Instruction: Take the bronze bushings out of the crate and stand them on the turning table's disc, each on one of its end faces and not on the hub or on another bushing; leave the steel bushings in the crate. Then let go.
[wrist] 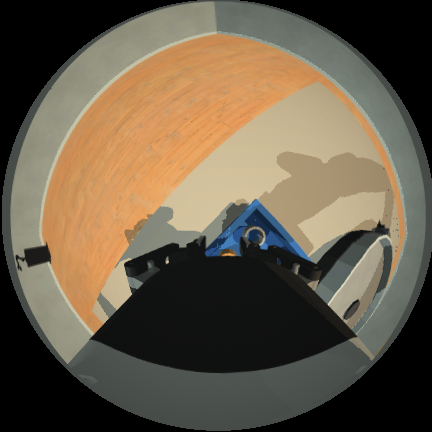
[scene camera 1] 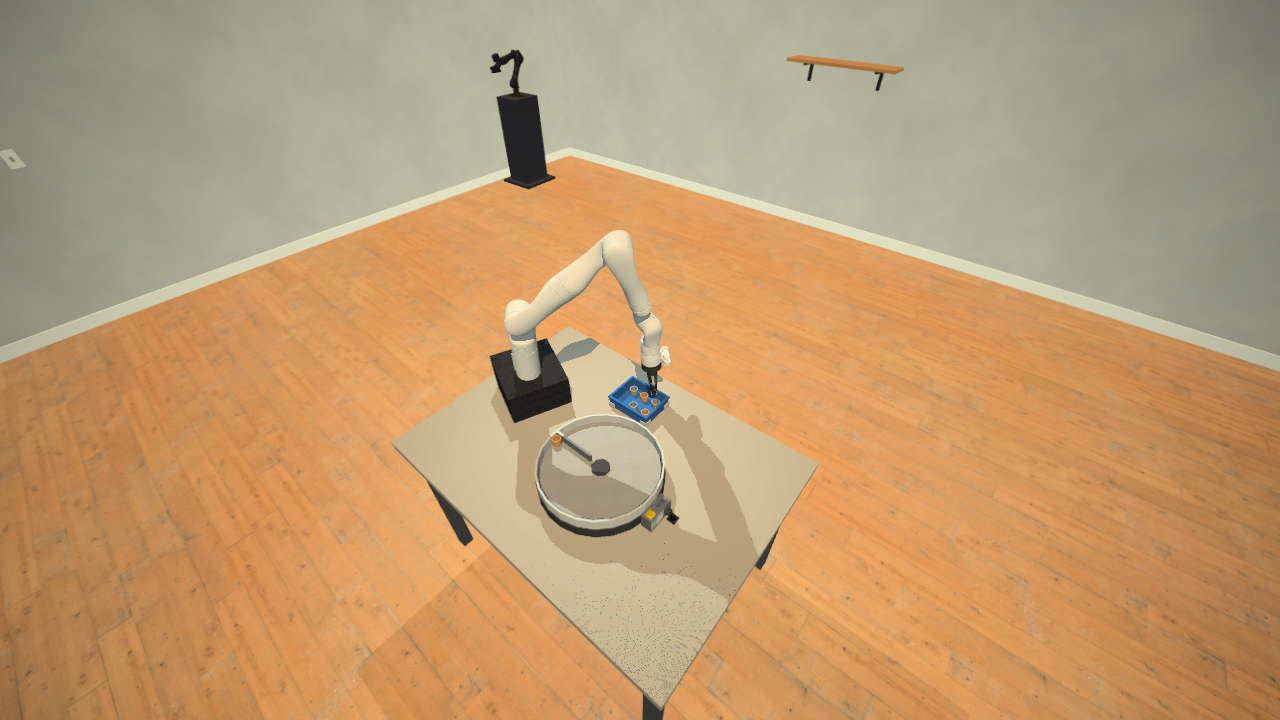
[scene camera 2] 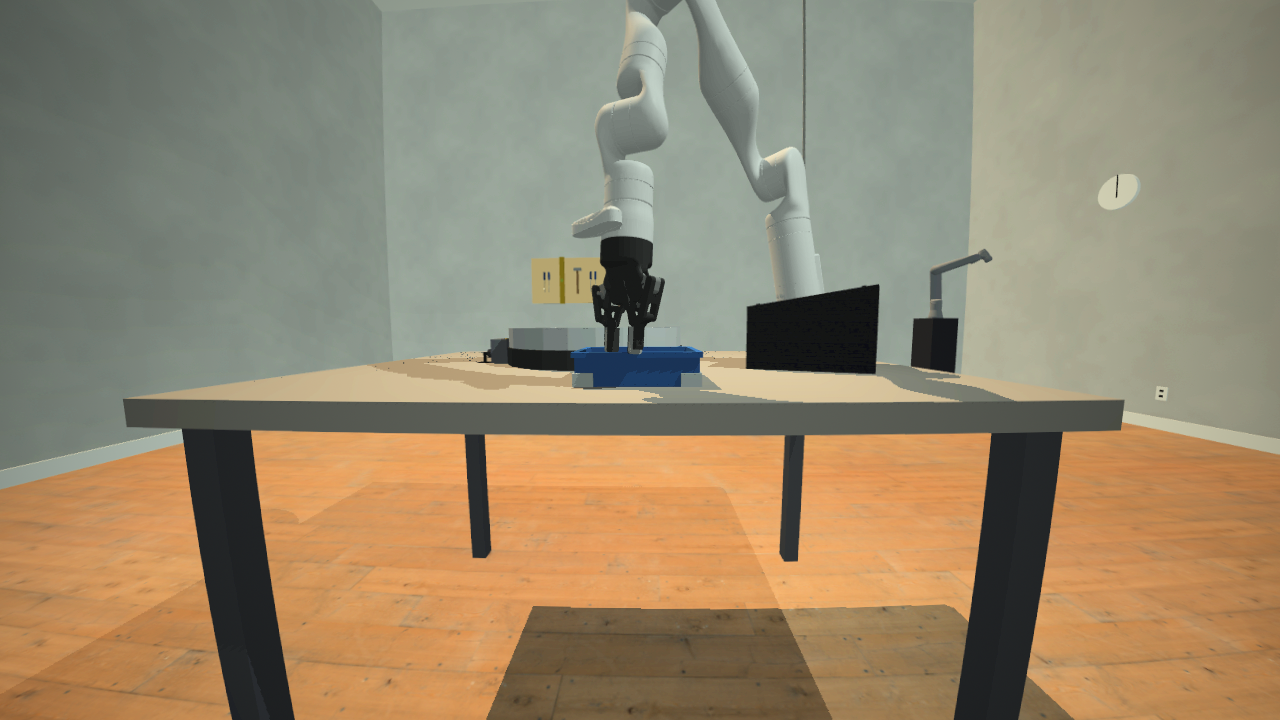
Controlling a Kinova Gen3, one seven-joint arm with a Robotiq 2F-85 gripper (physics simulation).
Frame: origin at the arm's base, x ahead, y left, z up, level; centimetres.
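Seen in the pictures: gripper, between the fingertips: (wrist: 222,242) (scene camera 1: 653,389) (scene camera 2: 622,353); arm's base, origin of its link: (scene camera 1: 528,371) (scene camera 2: 798,301).
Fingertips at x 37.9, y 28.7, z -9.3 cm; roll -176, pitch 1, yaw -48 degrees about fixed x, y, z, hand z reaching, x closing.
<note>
Offsets run from my fingertips to a thing's top centre. "spot": to the spot under its first point.
The blue crate @(dx -2.2, dy -6.3, dz +0.2 cm) (scene camera 1: 617,400) (scene camera 2: 635,371) (wrist: 282,232) holds two bronze bushings, one mid-crate @(dx -2.1, dy -3.1, dz -1.7 cm) (scene camera 1: 643,397) and one at the side towards the turning table @(dx +3.5, dy -9.9, dz -1.7 cm) (scene camera 1: 644,412), and three steel bushings @(dx -7.5, dy -2.8, dz -1.7 cm) (scene camera 1: 633,390) @(dx -2.3, dy -9.6, dz -1.7 cm) (scene camera 1: 633,405) @(dx +3.6, dy -3.2, dz -1.7 cm) (scene camera 1: 655,402). Another bronze bushing @(dx -10.4, dy -41.9, dz +3.1 cm) (scene camera 1: 556,439) stands upright on the disc @(dx +8.5, dy -40.3, dz +1.3 cm) (scene camera 1: 617,447) near its rim, by the outer end of a bar. My gripper (scene camera 1: 652,392) (scene camera 2: 624,342) (wrist: 222,242) is partly open and empty, fingers down at the crate's rim height. In the wrist view, a bronze rim @(spot: dx -1.0, dy -2.2, dz -1.7 cm) (wrist: 228,254) shows partly below the fingertip gap, and a steel bushing (wrist: 254,236) beside the right finger.
The disc has a dark hub @(dx +8.5, dy -40.3, dz +1.3 cm) (scene camera 1: 600,466) (wrist: 352,310), a straight bar @(spot: dx -2.7, dy -40.5, dz +2.8 cm) (scene camera 1: 575,447) running outwards and a raised surrounding wall. A control box @(dx +31.8, dy -40.9, dz +1.0 cm) (scene camera 1: 656,514) is beside it. The arm's black base block (scene camera 1: 532,394) (scene camera 2: 812,331) stands on the table behind the turning table.
</note>
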